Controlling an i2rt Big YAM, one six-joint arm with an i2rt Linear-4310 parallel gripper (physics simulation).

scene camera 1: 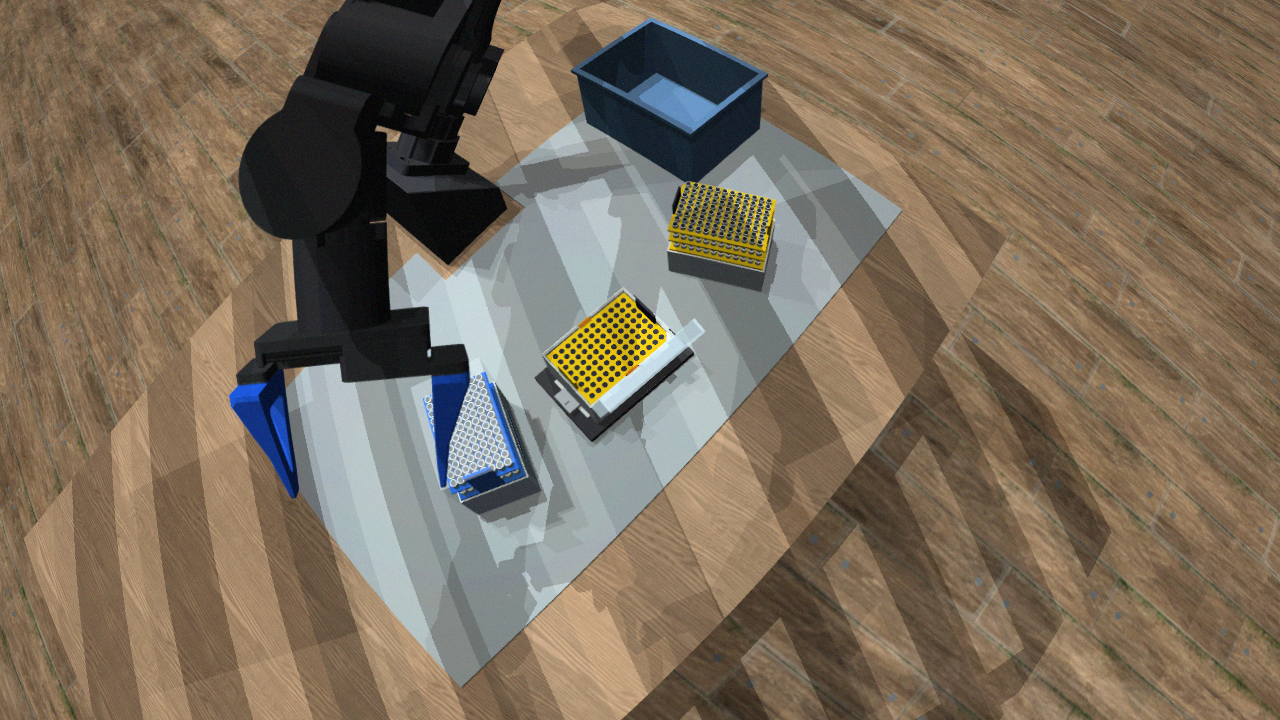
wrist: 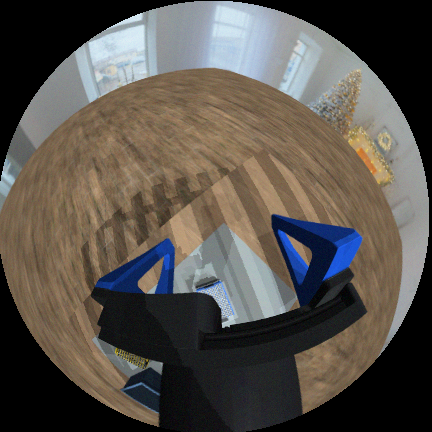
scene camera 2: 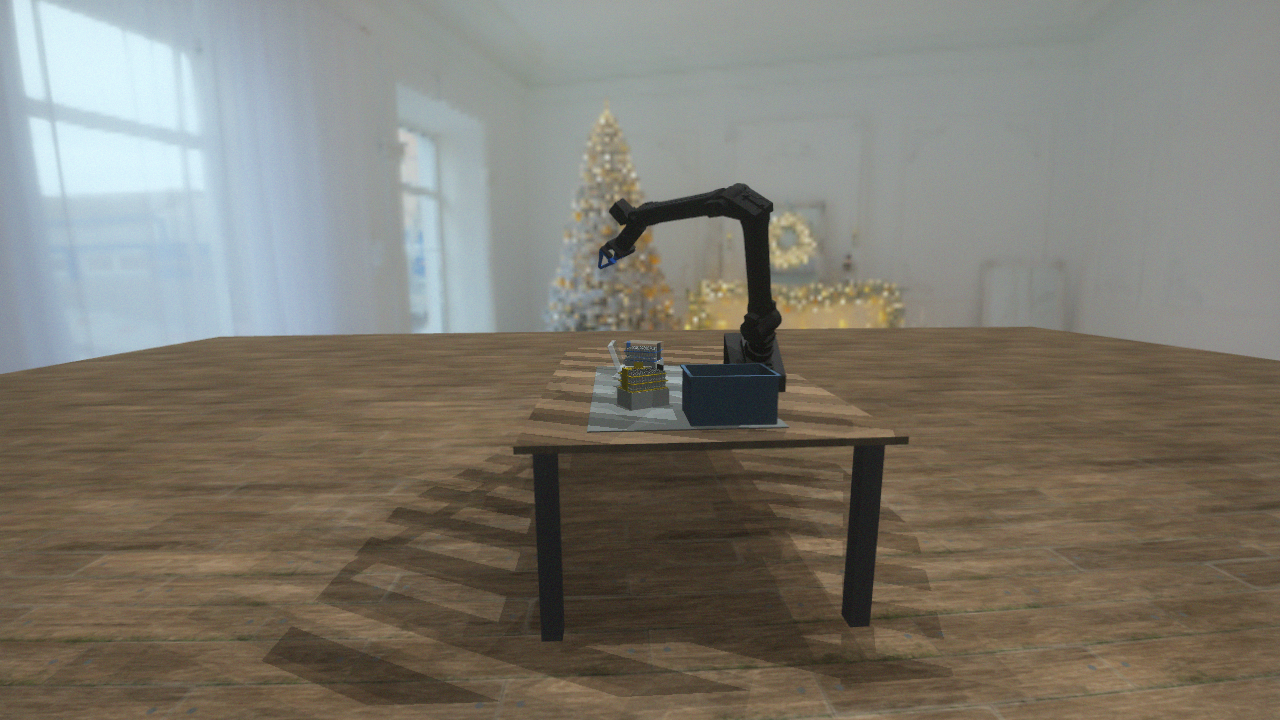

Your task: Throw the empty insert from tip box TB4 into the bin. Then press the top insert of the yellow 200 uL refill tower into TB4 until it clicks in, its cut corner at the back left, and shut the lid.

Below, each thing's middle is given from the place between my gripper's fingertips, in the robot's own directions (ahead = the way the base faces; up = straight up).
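From the white lid (scene camera 1: 679, 342), my gripper is 28 cm above it, 24 cm to the right of it and 2 cm past it. There's also a blue bin (scene camera 1: 684, 104), and it's well below my hand, a long way behind it and far to the left of it. The yellow insert (scene camera 1: 597, 356) is far below my hand too, and a long way to the left of it, but a bit behind it.
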